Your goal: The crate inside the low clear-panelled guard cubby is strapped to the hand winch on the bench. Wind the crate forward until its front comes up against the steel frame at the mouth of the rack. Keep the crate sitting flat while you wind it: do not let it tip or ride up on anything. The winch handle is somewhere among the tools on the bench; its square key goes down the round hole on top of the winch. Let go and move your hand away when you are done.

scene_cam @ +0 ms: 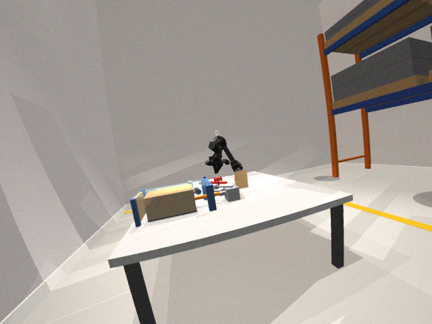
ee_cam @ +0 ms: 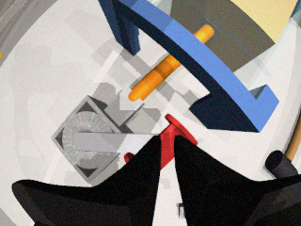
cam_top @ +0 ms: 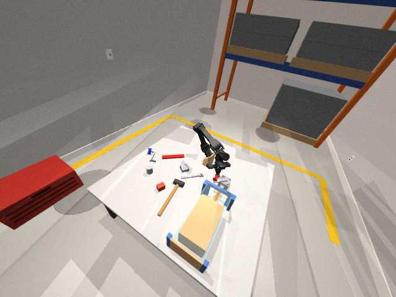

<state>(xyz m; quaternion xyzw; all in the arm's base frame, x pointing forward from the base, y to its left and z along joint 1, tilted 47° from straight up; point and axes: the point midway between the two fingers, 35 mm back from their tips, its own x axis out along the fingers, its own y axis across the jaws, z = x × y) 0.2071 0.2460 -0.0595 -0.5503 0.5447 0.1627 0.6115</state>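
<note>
The red knob is 6 cm below my gripper tip, 1 cm to the right of it and 1 cm behind it. The rest, counted from my gripper tip: grey hand winch: 16 cm below, 10 cm behind, 4 cm to the left; frame: 9 cm below, 7 cm to the left, 7 cm ahead; red-knobbed winch handle: 9 cm below, 4 cm behind, 1 cm to the left.
</note>
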